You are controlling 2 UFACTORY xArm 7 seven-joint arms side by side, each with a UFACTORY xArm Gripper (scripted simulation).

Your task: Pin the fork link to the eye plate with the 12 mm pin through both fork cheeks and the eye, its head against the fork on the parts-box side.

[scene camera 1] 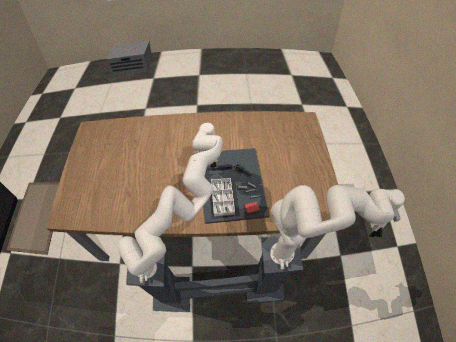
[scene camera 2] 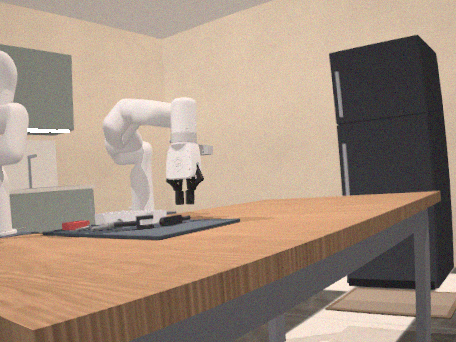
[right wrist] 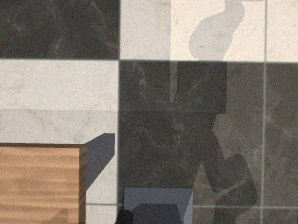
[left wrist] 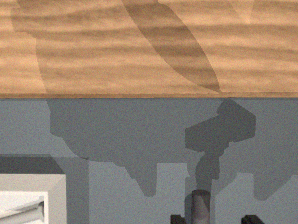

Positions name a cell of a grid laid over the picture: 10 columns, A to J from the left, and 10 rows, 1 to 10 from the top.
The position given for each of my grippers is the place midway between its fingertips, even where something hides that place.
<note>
In view: my left gripper (scene camera 2: E6) and a dark mat (left wrist: D7).
</note>
